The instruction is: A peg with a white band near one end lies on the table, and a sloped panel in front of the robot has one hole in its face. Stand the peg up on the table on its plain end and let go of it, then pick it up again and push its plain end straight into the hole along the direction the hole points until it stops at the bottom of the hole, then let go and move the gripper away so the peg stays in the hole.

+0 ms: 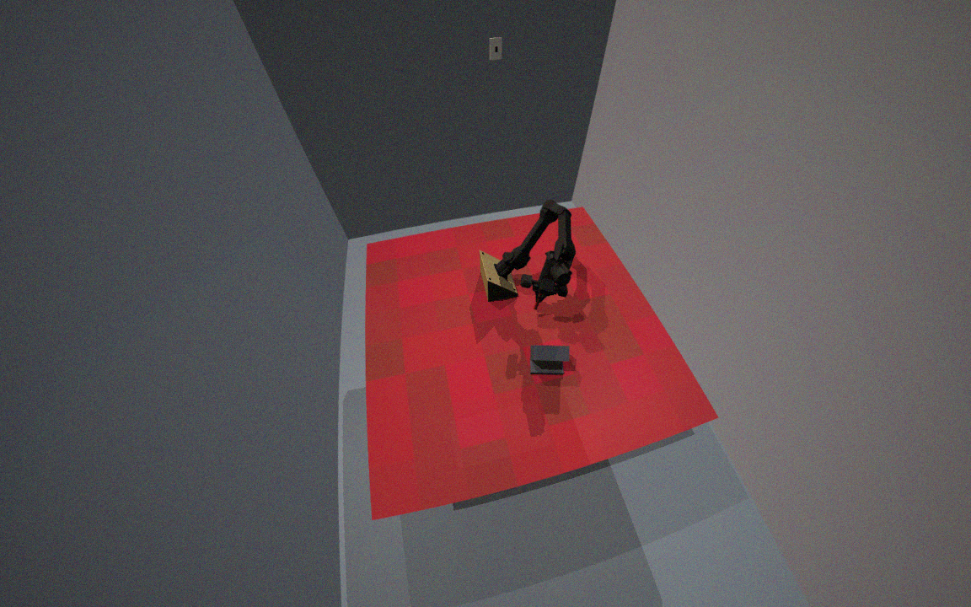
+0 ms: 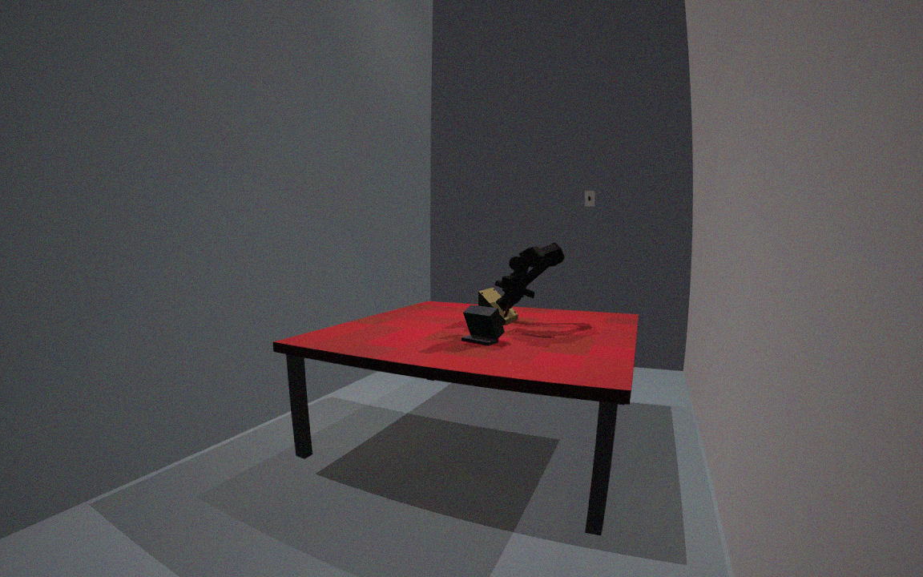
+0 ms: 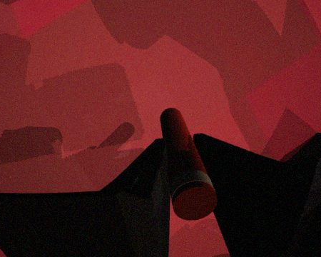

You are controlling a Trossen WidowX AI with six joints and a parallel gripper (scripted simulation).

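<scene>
Right now my gripper tip is 220 mm short of the grey sloped panel, 40 mm to the left of it and 30 mm above it. From my gripper tip the other things lie so: red peg 20 mm above.
</scene>
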